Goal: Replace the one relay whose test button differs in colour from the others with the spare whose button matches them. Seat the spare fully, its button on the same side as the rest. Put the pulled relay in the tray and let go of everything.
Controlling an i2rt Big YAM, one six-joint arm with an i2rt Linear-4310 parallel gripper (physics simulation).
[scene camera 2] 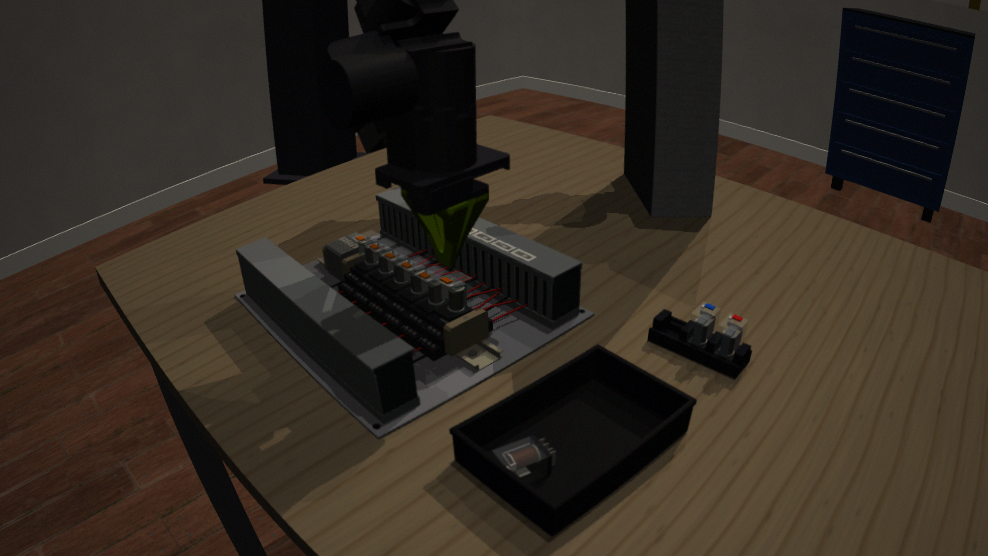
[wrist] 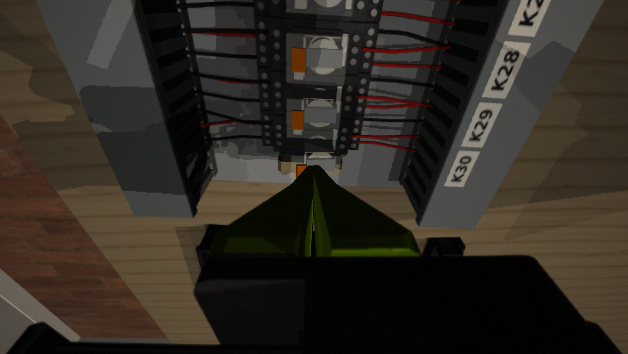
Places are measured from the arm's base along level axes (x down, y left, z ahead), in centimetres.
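Pixels of known places: gripper, fingertip midpoint: (scene camera 2: 446, 264) (wrist: 313, 175).
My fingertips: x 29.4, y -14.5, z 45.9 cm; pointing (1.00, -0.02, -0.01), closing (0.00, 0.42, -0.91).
Ahead of a thing's pixels: the offset from my fingertips to its top centre. "*": to the spot under its first point.
My gripper (scene camera 2: 449, 265) (wrist: 313, 175) is shut and empty, pointing down with its tips close above the relay at the near end of the row. That relay {dx +1.0, dy +0.5, dz +0.3 cm} (scene camera 2: 456, 297) (wrist: 322, 161) has an orange button and looks a little higher than its neighbours; the tips partly hide it in the wrist view. The other relays in the row, such as this one {dx +1.6, dy -2.1, dz -1.0 cm} (wrist: 320, 117), show orange buttons on the same side. A clear relay {dx +6.1, dy +12.0, dz +14.8 cm} (scene camera 2: 523, 456) lies on its side in the black tray {* dx +6.4, dy +19.4, dz +14.7 cm} (scene camera 2: 621, 470). The spare holder {dx +6.2, dy +23.8, dz -5.2 cm} (scene camera 2: 670, 343) holds a blue-button relay {dx +3.7, dy +23.8, dz -5.2 cm} (scene camera 2: 704, 325) and a red-button relay {dx +3.7, dy +26.7, dz -3.9 cm} (scene camera 2: 730, 337), beside a free slot.
Grey wiring ducts {dx +2.2, dy -13.1, dz +4.8 cm} (scene camera 2: 314, 304) {* dx +2.9, dy +9.6, dz -6.1 cm} (scene camera 2: 566, 276) flank the relay row on the panel {dx +7.5, dy -8.3, dz -4.2 cm} (scene camera 2: 442, 394). Red and black wires run from the sockets to the ducts. A beige end block {dx +4.5, dy +2.1, dz +1.3 cm} (scene camera 2: 466, 333) closes the near end of the row. A dark grey column (scene camera 2: 680, 110) stands behind.
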